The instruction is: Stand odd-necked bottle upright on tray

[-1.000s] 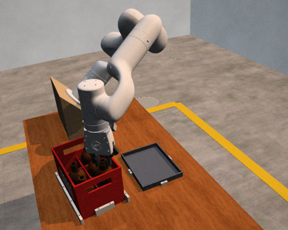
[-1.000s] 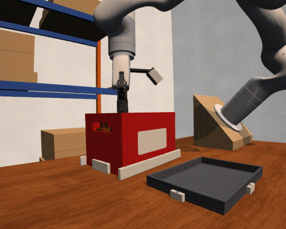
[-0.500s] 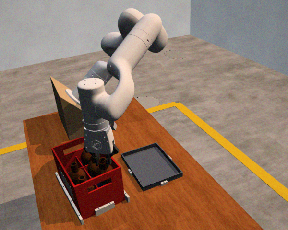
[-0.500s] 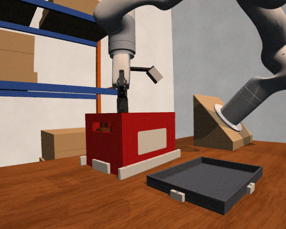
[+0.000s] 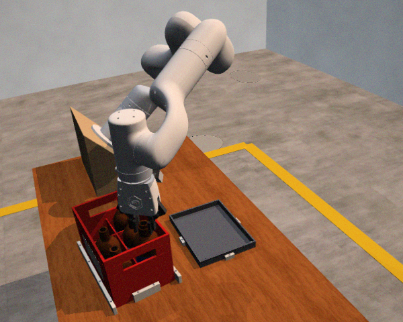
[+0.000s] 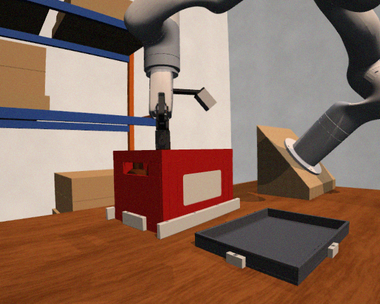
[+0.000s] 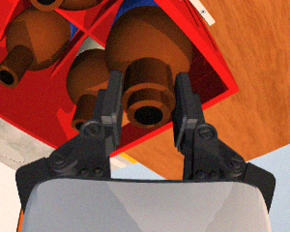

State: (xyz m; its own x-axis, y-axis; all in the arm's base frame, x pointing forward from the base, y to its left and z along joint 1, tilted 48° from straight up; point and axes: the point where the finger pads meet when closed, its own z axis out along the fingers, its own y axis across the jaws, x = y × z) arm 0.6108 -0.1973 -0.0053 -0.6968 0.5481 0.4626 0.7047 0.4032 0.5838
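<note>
Right now the brown bottle is 110 mm below my hand and 90 mm to the right of it. From my hand the other things lie so: red crate (110 mm below, 90 mm behind, 40 mm to the right); dark grey tray (240 mm to the left, 190 mm below, 60 mm behind).
</note>
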